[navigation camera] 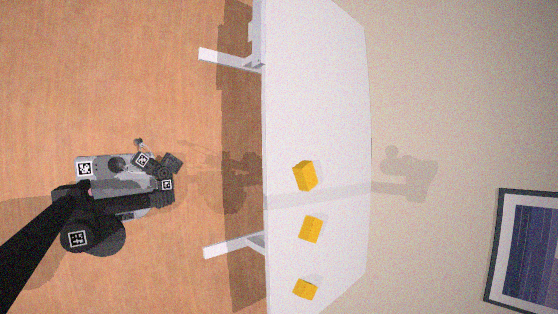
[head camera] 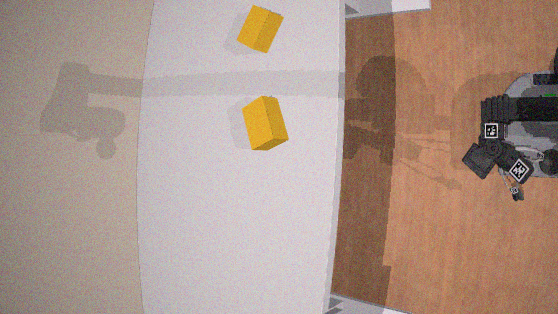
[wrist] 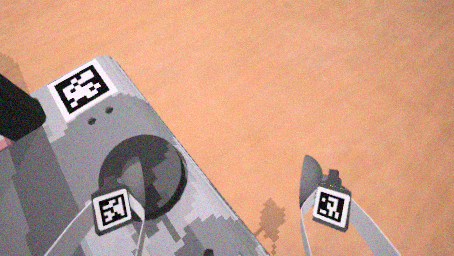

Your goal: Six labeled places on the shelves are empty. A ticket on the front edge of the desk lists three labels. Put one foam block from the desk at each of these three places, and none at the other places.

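Frame: origin at the robot's base, x ahead, y left, z up, level; millimetres.
Where they show: gripper, fingertip midpoint: (navigation camera: 127, 152) (head camera: 535, 180).
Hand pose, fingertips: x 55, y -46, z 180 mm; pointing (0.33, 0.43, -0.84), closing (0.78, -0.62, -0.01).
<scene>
Things, the pixels of their centre, and the offset from my fingertips. Level surfaces: height alone.
- yellow foam block, body centre: (head camera: 264, 123) (navigation camera: 305, 175) 113 mm back, 516 mm right, 562 mm up
- white desk, its level: 540 mm up
- second yellow block, body centre: (head camera: 259, 28) (navigation camera: 310, 229) 323 mm back, 540 mm right, 562 mm up
- third yellow block, body centre: (navigation camera: 305, 289) 580 mm back, 506 mm right, 562 mm up
- wooden floor, its level: 181 mm down
A yellow foam block (head camera: 265, 123) (navigation camera: 305, 175) stands on the white desk (head camera: 230, 225) (navigation camera: 315, 100). A second yellow block (head camera: 260, 29) (navigation camera: 310, 228) sits beside it, apart. A third yellow block (navigation camera: 305, 289) is near the desk's end in the navigation view. My gripper (wrist: 222, 175) (navigation camera: 128, 153) is open and empty, its fingers wide apart. It is low beside my base, well away from the desk; one finger overlaps the base in the wrist view and the other is over the floor. The shelves, their labels and the ticket's text do not show.
White desk legs (navigation camera: 227, 59) (navigation camera: 230, 245) extend over the wooden floor (head camera: 475, 250) (navigation camera: 125, 75) (wrist: 325, 75). A beige wall (head camera: 65, 200) (navigation camera: 450, 100) is behind the desk, with a framed picture (navigation camera: 530, 250). My grey base (navigation camera: 105, 172) (wrist: 135, 112) lies under the folded wrist.
</scene>
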